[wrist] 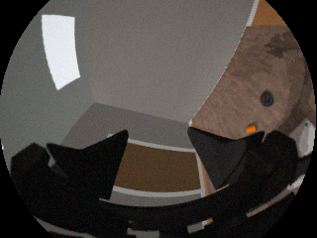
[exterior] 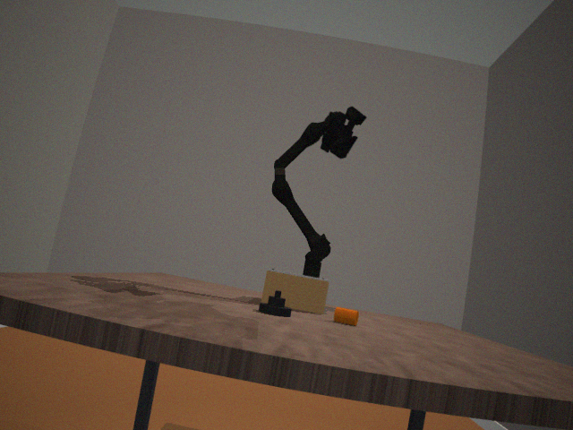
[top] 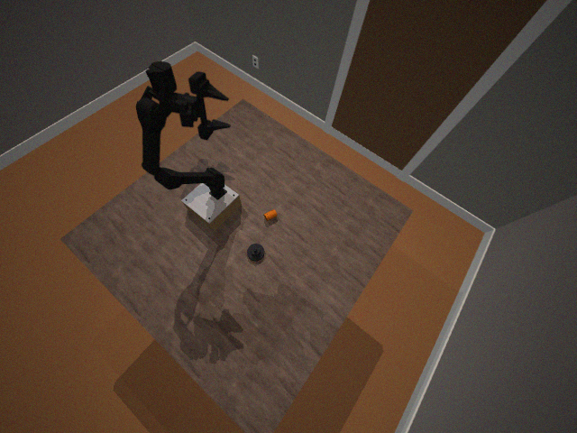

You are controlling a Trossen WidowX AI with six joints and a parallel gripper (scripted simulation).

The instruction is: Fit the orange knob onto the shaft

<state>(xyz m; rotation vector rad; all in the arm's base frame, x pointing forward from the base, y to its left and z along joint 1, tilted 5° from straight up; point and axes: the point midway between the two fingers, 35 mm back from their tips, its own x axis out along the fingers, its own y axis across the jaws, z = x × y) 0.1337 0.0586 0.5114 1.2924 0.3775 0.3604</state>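
Right now the orange knob is 600 mm below my gripper tip, 140 mm ahead of it and 30 mm to the left of it. Round my gripper tip: pedestal (590 mm below, 210 mm ahead, 170 mm to the right).
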